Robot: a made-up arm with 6 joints.
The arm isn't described. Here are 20 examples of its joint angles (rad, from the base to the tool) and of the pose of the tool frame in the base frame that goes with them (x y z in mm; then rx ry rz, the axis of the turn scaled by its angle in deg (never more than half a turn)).
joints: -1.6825 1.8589 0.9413 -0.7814 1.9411 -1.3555
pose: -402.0 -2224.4 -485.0 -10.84 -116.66 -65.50
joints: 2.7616 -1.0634 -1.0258 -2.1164 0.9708 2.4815
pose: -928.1 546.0 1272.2 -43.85 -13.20 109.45
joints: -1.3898 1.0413 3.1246 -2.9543 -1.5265 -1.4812
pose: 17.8 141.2 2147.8 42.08 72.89 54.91
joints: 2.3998 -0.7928 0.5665 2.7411 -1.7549 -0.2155
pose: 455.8 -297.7 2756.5 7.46 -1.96 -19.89
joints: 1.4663 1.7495 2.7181 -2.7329 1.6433 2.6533
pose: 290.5 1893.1 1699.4 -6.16 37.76 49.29
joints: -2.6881 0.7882 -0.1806 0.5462 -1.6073 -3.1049
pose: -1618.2 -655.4 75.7 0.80 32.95 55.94
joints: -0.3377 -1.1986 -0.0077 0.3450 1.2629 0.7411
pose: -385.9 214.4 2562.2 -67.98 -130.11 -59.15
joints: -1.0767 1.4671 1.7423 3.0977 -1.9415 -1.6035
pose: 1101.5 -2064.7 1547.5 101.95 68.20 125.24
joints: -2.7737 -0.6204 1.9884 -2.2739 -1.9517 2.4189
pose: 1619.4 449.0 1732.5 -138.16 78.13 74.93
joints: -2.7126 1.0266 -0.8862 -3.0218 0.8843 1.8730
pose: -480.8 -196.5 -460.5 -110.86 -15.76 39.15
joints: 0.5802 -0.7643 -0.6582 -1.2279 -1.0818 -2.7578
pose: 884.4 809.1 1619.0 -103.40 -95.05 62.54
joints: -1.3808 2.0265 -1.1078 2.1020 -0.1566 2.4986
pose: -156.5 649.6 -34.5 -59.55 -74.96 89.85
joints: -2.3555 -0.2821 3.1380 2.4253 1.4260 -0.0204
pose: 1124.9 914.2 1000.3 50.72 -46.38 7.48
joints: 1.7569 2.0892 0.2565 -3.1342 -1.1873 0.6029
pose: -195.8 1031.5 -1437.8 72.48 109.45 3.50
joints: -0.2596 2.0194 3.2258 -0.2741 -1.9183 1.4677
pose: 1468.9 -329.3 1568.8 -75.07 30.79 30.37
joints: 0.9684 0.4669 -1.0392 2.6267 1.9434 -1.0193
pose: 359.1 709.1 38.9 -4.21 -75.03 -127.88
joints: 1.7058 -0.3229 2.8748 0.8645 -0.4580 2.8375
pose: 307.9 -1689.7 1202.1 -37.83 6.40 -63.87
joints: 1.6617 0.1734 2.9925 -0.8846 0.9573 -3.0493
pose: 259.0 -1233.4 1672.6 49.43 -0.63 -47.58
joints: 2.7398 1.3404 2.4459 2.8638 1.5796 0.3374
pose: -1631.1 624.3 2166.3 3.45 152.92 13.71
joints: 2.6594 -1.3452 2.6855 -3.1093 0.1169 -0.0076
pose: 1358.8 -710.2 -632.1 9.43 43.64 -25.48
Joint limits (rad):
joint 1: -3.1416..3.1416
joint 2: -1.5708..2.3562
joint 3: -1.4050..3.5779
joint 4: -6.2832..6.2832
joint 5: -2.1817..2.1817
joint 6: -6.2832..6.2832
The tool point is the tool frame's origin. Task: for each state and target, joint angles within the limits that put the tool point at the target. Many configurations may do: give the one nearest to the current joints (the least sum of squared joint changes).
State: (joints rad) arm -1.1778 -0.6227 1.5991 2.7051 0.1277 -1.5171
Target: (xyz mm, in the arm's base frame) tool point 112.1 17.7 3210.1
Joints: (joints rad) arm -0.6532 -0.0927 1.4174 2.2380 0.4704 -1.5171
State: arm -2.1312 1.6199 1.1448 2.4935 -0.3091 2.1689
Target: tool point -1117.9 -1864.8 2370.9
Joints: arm -2.0889 0.9679 1.5848 2.5066 -0.3563 2.1689
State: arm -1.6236 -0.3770 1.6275 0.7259 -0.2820 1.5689
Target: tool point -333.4 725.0 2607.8
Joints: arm -1.2498 0.2563 2.5782 0.7848 -0.5673 1.5689
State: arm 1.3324 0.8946 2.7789 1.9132 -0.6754 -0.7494
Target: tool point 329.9 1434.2 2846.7
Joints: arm 1.4017 0.8318 1.8999 1.9128 -0.3955 -0.7494
